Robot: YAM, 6 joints.
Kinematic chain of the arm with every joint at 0, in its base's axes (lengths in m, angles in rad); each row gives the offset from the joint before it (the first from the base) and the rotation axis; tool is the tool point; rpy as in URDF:
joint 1: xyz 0 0 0.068 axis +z
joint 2: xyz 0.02 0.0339 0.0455 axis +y
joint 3: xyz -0.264 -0.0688 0 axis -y
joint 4: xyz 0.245 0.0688 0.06 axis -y
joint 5: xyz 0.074 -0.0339 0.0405 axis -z
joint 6: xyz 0.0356 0 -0.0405 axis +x
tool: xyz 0 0 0 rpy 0 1.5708 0
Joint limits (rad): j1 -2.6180..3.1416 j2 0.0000..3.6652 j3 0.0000..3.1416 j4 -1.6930..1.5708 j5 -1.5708..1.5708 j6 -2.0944..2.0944
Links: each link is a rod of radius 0.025 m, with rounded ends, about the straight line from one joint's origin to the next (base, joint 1, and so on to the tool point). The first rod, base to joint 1, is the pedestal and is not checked.
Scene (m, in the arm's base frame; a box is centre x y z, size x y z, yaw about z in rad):
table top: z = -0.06
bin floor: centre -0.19 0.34 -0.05 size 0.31 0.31 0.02 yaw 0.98
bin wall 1: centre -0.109 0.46 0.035 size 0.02 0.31 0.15 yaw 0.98
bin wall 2: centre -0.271 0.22 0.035 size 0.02 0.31 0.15 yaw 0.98
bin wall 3: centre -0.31 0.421 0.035 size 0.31 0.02 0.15 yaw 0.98
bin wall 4: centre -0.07 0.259 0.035 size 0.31 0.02 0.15 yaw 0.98
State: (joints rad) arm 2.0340 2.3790 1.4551 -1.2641 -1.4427 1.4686
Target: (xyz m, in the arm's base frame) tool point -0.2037 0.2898 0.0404
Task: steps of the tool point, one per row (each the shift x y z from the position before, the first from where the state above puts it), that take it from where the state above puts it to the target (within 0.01 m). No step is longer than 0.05 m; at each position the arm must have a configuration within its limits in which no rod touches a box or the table.
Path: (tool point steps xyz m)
1: -0.0108 -0.0174 -0.0321

